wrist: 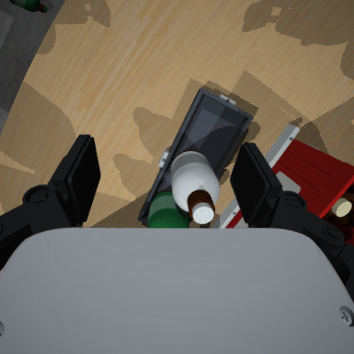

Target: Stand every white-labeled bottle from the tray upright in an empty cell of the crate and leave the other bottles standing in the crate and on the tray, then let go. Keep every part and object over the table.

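Frame: origin at the arm's base, x ahead, y left, z up, level; millimetres.
Seen in the pictures: gripper, fingertip midpoint: (167,157).
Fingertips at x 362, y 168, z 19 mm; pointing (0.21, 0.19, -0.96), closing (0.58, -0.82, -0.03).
Note:
Pixels of each thing's top centre, then the offset from my fingertips to it. "*": a spot on its surface instead. Level surfaces: height alone.
- white bottle, middle of its top: (203,215) dx -54, dy -100, dz -86 mm
- dark tray, surface spot: (215,125) * dx +37, dy -82, dz -241 mm
- red crate, middle of its top: (324,264) dx -3, dy -318, dz -71 mm
- cream cap, middle of its top: (343,209) dx +74, dy -258, dz -83 mm
- wooden table, its level: dz -246 mm
A white bottle (194,172) with a brown neck and white cap stands in the dark tray (215,125). A green bottle (167,212) with a paler band stands beside it, partly hidden by the gripper body. The far end of the tray holds no bottle. My gripper (167,157) is wide open and empty, with its fingers to either side of the white bottle in the view. The red crate (306,165) is at the right, partly cut off. A cream cap (342,207) on a dark bottle shows in it; most of its cells are out of view.
Another green bottle (24,4) with a brown neck lies on its side at the top left, over the dark grey floor (25,45) past the edge of the wooden table (115,65). The crate's pale side rail runs close beside the tray. Shadows fall across the wood.

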